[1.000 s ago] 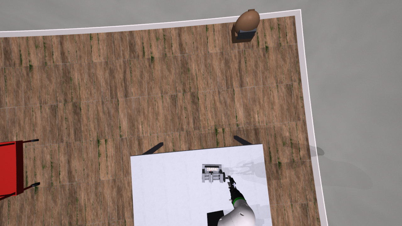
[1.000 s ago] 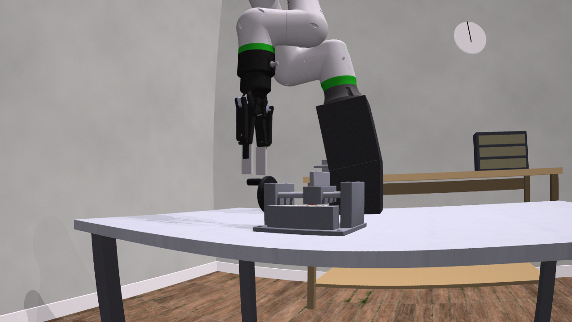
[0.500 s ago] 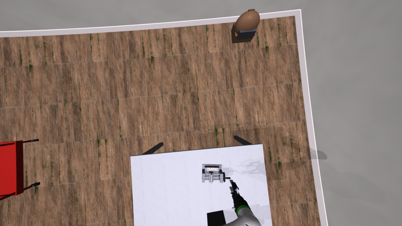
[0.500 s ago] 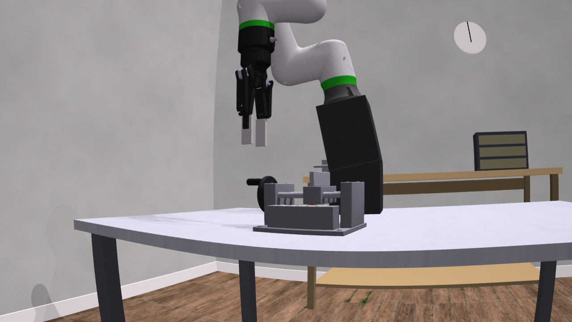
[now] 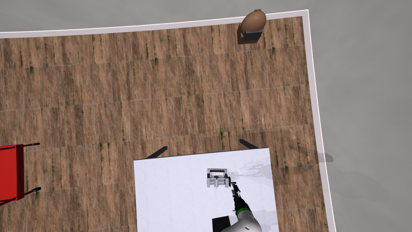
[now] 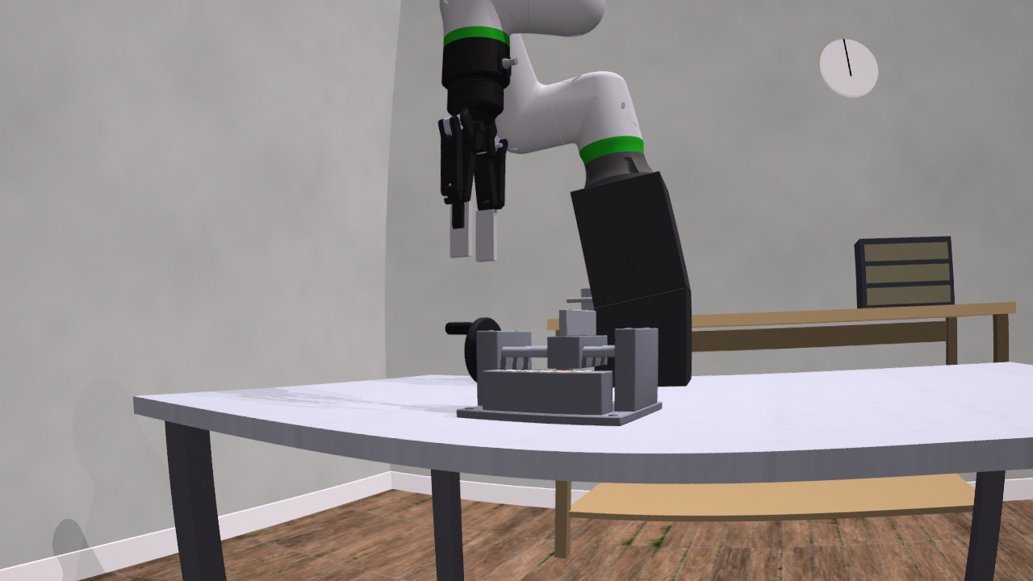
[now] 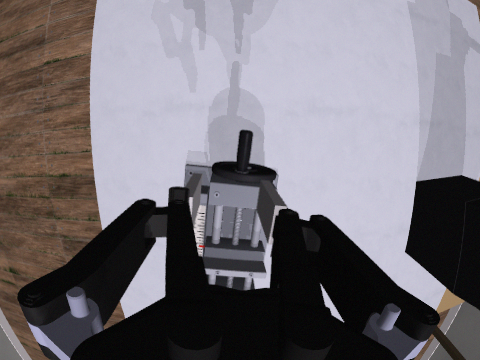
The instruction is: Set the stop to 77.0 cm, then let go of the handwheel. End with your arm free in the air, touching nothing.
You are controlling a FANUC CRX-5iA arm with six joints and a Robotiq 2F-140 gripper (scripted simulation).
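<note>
Right now the crank handle is 120 mm below my hand, 30 mm to the right of it and 10 mm behind it. Also, from my hand: handwheel (120 mm below, 20 mm behind, 10 mm to the right); then stop carriage (130 mm to the left, 130 mm below, 20 mm behind).
</note>
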